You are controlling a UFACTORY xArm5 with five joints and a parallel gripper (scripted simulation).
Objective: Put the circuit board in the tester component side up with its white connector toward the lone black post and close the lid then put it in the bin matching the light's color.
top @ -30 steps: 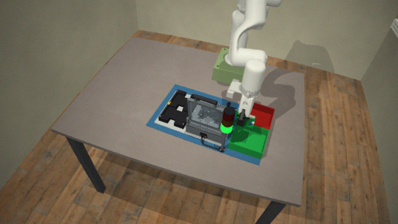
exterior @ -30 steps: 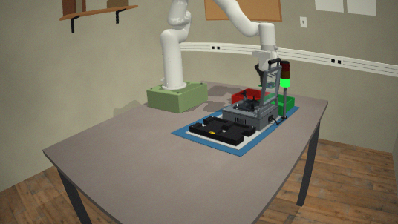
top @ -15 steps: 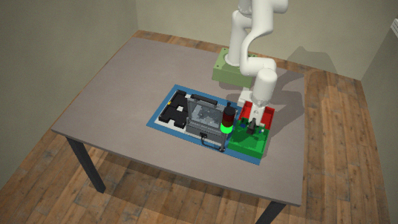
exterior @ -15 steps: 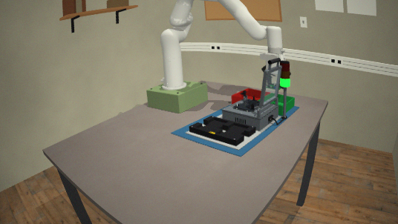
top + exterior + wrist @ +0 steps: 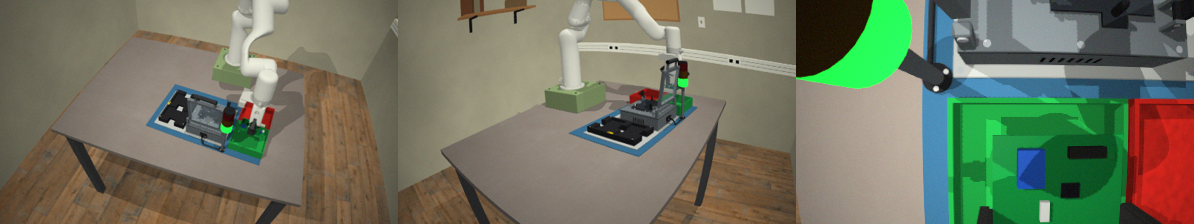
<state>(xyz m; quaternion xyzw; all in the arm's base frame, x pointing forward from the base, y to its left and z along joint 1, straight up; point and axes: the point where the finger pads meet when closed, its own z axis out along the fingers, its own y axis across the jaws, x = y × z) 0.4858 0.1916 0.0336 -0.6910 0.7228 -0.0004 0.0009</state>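
Now: the green bin 110 mm below my hand. Round my hand: nest: 50 mm behind, 190 mm to the right, 50 mm below; green circuit board: 10 mm below; red bin: 150 mm behind, 10 mm to the left, 110 mm below.
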